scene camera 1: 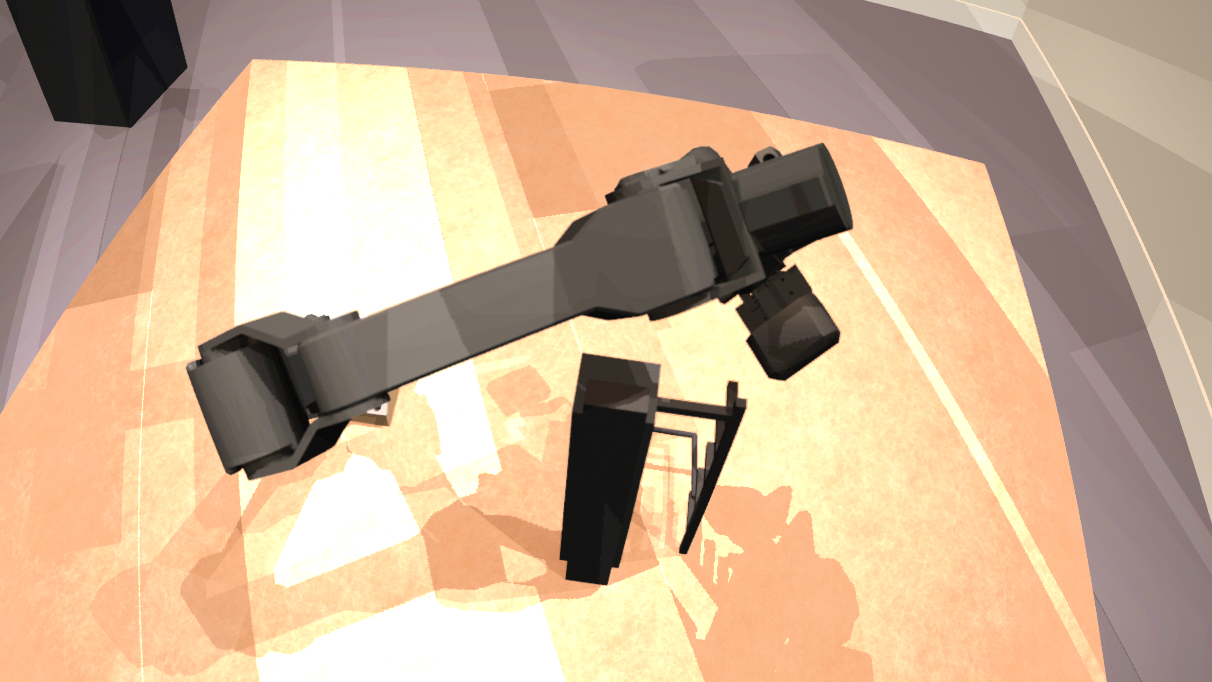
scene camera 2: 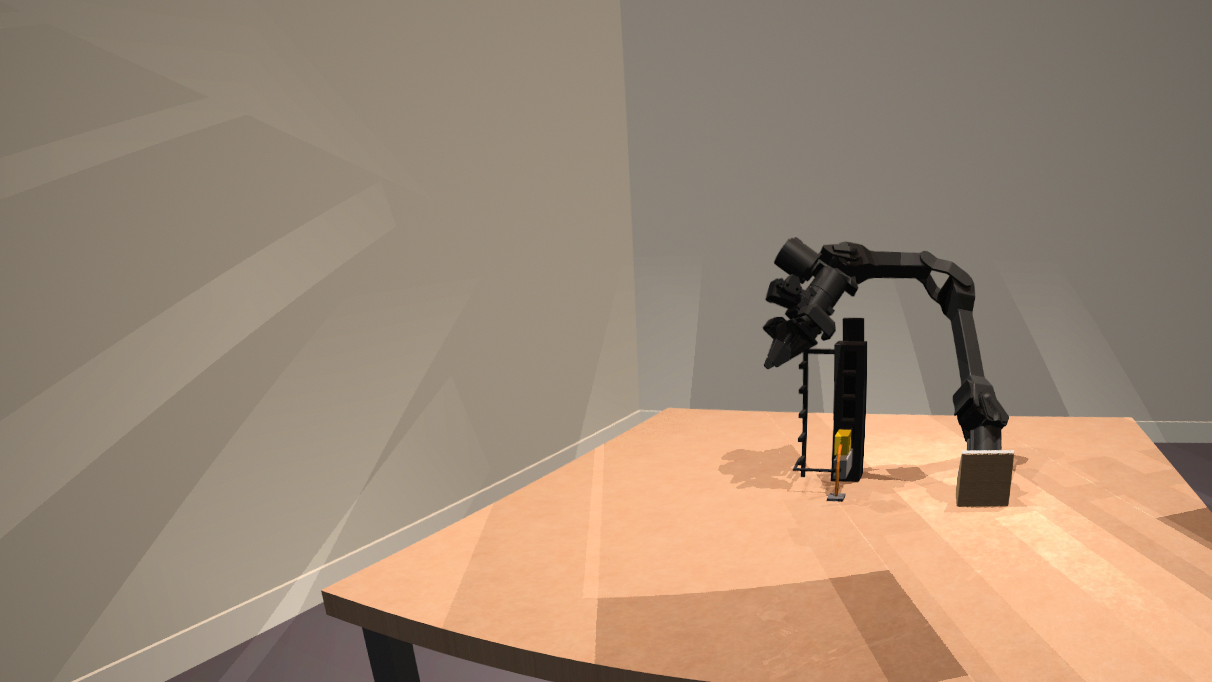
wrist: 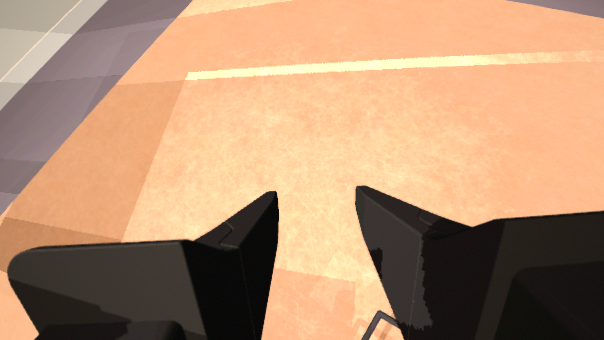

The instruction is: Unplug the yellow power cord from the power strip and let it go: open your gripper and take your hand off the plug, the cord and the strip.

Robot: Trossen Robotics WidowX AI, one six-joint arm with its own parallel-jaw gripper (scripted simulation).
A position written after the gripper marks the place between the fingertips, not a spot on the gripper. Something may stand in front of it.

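Gripper (scene camera 1: 774, 274), (scene camera 2: 770, 366), (wrist: 316, 198) visible.
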